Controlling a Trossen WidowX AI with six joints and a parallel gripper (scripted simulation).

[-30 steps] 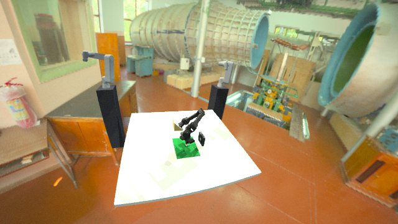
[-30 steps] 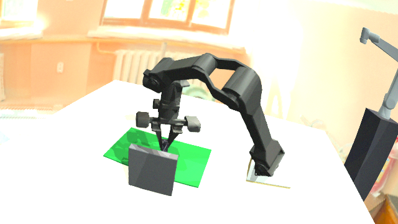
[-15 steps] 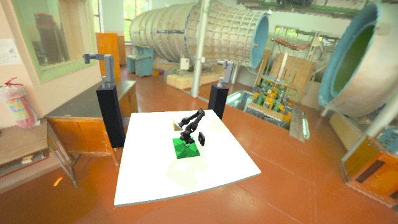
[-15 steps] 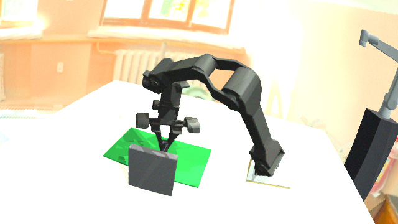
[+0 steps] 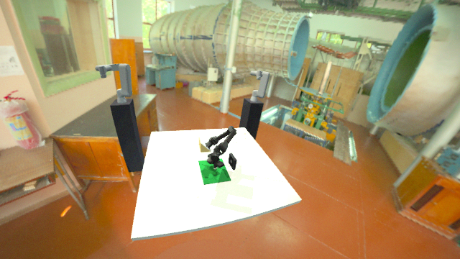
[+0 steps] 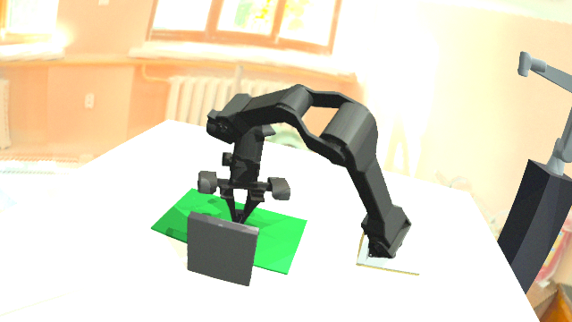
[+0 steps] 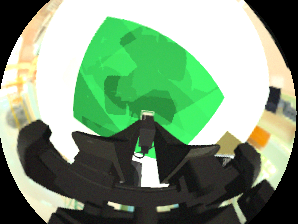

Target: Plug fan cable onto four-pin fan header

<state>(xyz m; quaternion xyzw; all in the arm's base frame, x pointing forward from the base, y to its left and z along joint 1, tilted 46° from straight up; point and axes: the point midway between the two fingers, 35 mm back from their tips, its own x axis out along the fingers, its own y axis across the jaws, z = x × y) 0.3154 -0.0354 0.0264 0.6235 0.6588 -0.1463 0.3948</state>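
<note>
Now: the dark plug 10 mm to the left of my gripper tip and 10 mm above it. Round my gripper tip: fan 10 mm behind, 170 mm to the left, 30 mm above.
</note>
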